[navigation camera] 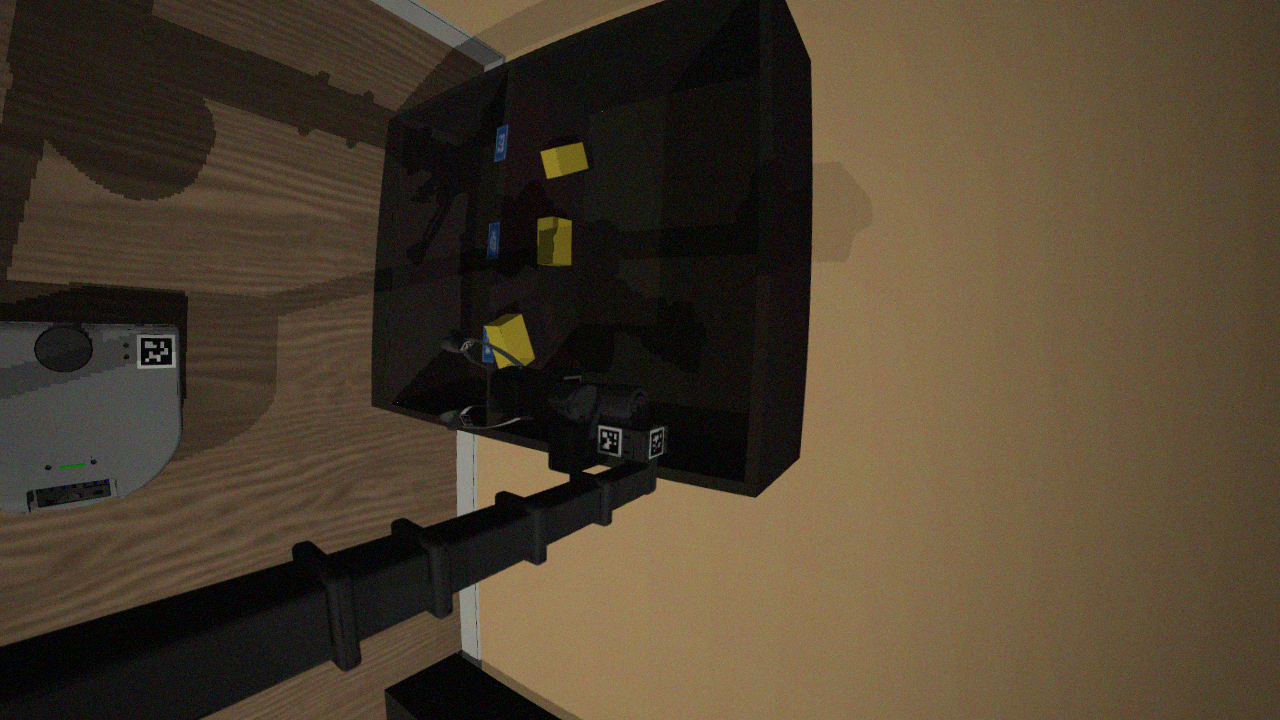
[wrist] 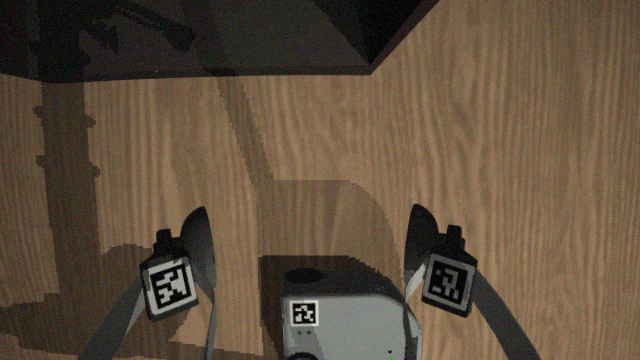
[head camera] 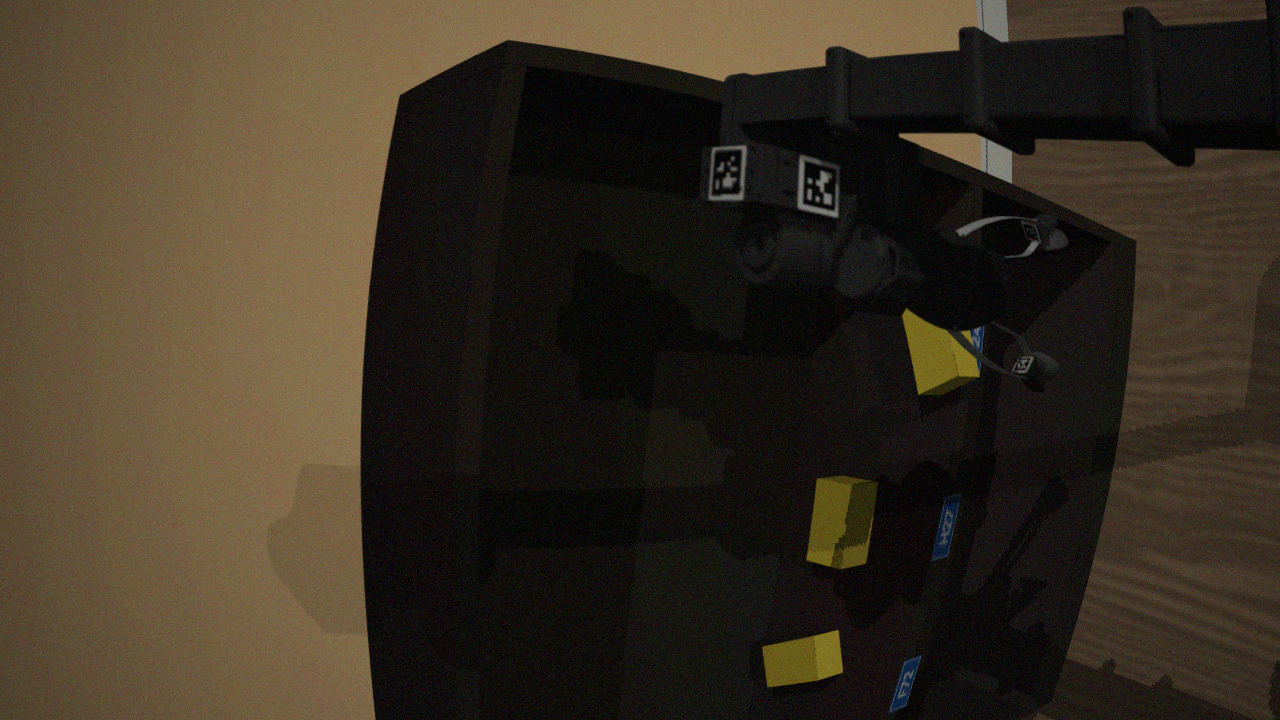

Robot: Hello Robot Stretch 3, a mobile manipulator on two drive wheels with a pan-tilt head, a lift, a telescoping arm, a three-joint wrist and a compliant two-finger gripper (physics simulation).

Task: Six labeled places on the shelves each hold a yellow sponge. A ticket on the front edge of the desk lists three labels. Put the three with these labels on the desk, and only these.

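Observation:
You'd find my gripper (navigation camera: 445, 378), (wrist: 310, 233) here, and there's a blue label (head camera: 950, 505) that I can see as well.

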